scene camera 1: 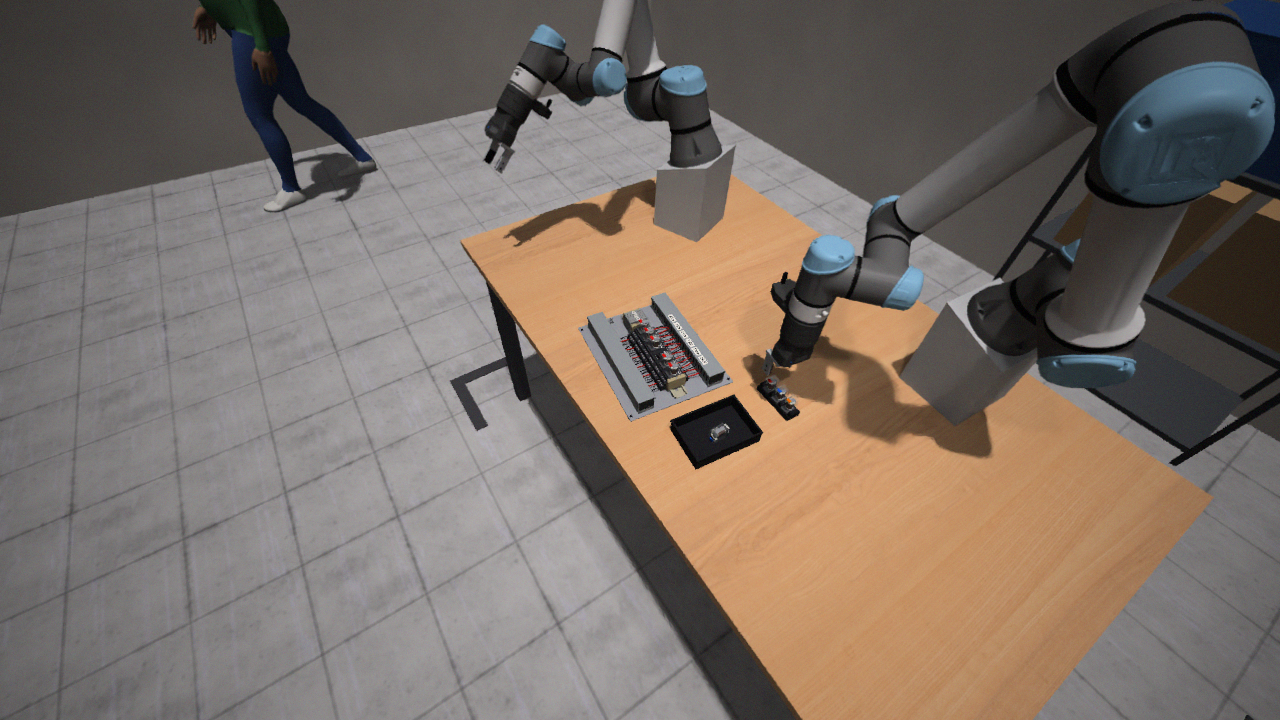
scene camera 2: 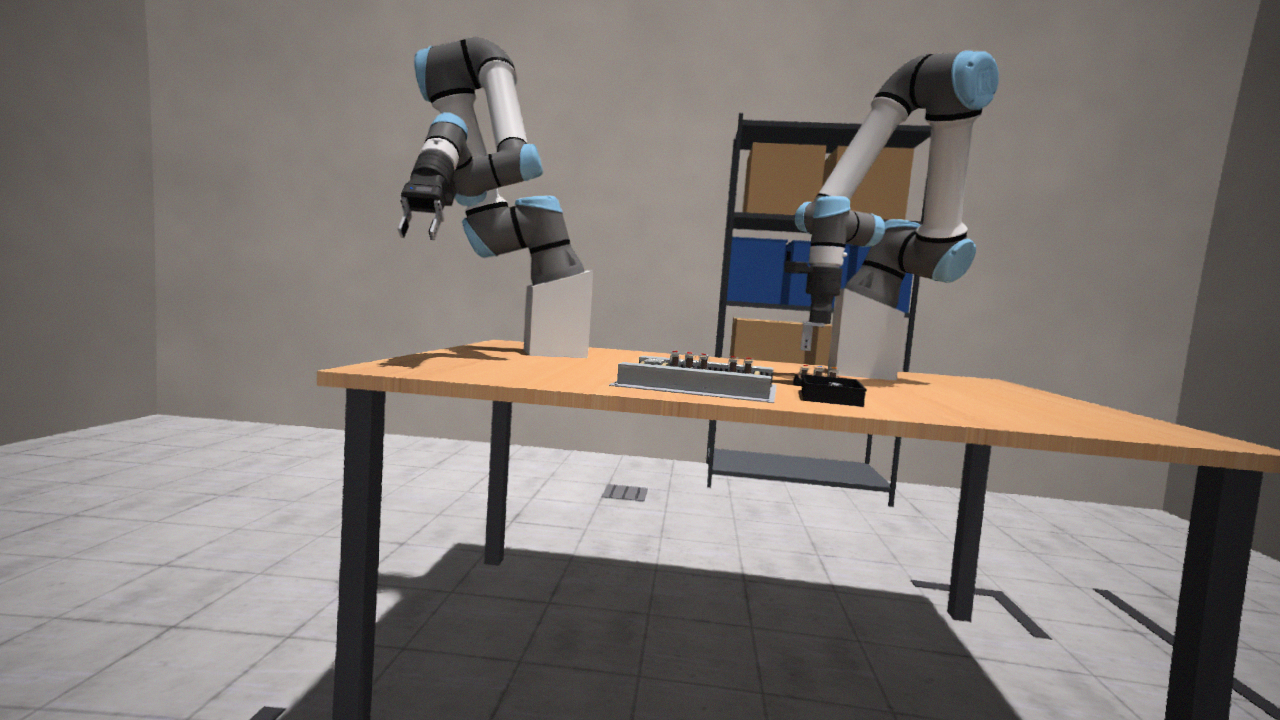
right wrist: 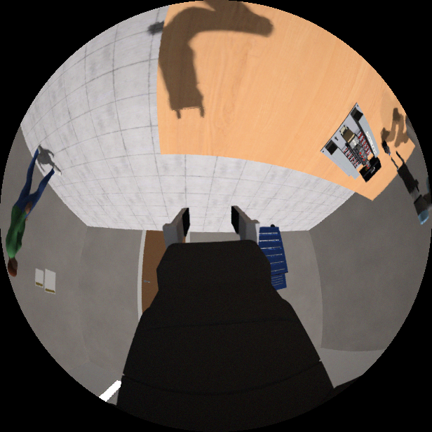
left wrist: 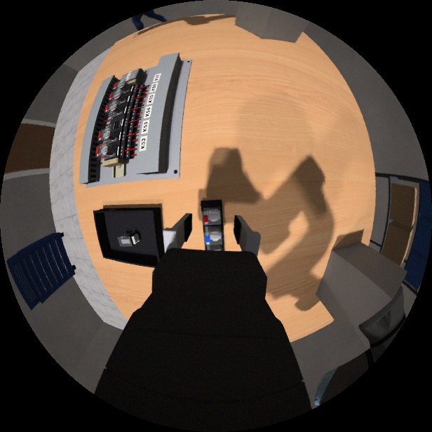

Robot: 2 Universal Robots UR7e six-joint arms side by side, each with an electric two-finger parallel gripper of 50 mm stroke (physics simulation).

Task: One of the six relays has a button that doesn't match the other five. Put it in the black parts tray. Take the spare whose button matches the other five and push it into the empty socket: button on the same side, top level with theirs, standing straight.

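Pixels of known places: left gripper, between the fingertips: (scene camera 1: 776, 367) (scene camera 2: 805, 349); right gripper, between the fingertips: (scene camera 1: 492, 166) (scene camera 2: 416, 234); left arm's base, origin of its link: (scene camera 1: 1000, 322); right arm's base, origin of its link: (scene camera 1: 696, 157) (scene camera 2: 558, 278).
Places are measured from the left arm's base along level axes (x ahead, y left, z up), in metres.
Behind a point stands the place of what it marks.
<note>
My left gripper (left wrist: 212, 222) (scene camera 1: 768, 368) {x 0.335, y -0.281, z -0.131 m} (scene camera 2: 807, 340) {x 0.335, y -0.281, z -0.131 m} is open and empty, above the black spare holder (left wrist: 203, 202) (scene camera 1: 787, 413) {x 0.366, y -0.209, z -0.201 m}. Its fingers are on either side of the holder in the left wrist view. A red-button spare (left wrist: 213, 216) and a blue-button spare (left wrist: 214, 236) stand there; an orange-button spare (scene camera 1: 791, 402) {x 0.361, y -0.212, z -0.167 m} shows in scene camera 1. A clear relay (left wrist: 127, 240) (scene camera 1: 719, 432) {x 0.528, y -0.270, z -0.184 m} lies in the black parts tray (left wrist: 145, 220) (scene camera 2: 832, 394) {x 0.599, y -0.309, z -0.196 m}. Red-button relays stand on the panel, with an empty socket (left wrist: 118, 123) between them. My right gripper (right wrist: 210, 215) (scene camera 1: 498, 158) {x 0.498, y -1.128, z 0.052 m} (scene camera 2: 418, 230) {x 0.498, y -1.128, z 0.052 m} is open and empty, high beyond the table edge.
The grey panel (scene camera 1: 617, 401) {x 0.619, y -0.492, z -0.213 m} (left wrist: 172, 166) has raised wire ducts (scene camera 1: 687, 340) {x 0.394, y -0.495, z -0.172 m} (left wrist: 167, 115) along both sides of the relay row. The tray lies near one end of the panel. A storage shelf (scene camera 2: 726, 214) stands behind the table (scene camera 2: 537, 394) {x 0.644, y -0.865, z -0.224 m}. A person (scene camera 1: 268, 80) is on the floor behind.
</note>
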